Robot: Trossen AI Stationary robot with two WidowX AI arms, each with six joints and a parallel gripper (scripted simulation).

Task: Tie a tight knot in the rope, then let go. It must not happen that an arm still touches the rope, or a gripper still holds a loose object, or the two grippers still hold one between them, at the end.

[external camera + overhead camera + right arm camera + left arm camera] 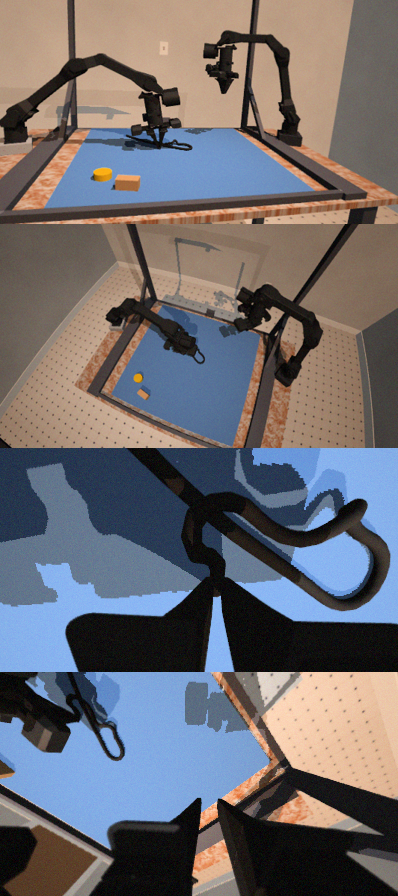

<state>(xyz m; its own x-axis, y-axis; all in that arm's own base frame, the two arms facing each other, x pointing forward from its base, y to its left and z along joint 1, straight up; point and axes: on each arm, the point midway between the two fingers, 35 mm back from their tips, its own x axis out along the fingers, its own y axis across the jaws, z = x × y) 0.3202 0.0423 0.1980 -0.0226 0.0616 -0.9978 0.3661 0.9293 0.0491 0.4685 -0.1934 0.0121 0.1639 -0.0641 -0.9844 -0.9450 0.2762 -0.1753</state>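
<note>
The blue mat is 5 cm ahead of my right hand, 7 cm to the left of it and 4 cm below it. Round my right hand: yellow disc: 23 cm ahead, 18 cm to the right, 3 cm below; then orange block: 30 cm ahead, 11 cm to the right, 2 cm below.
</note>
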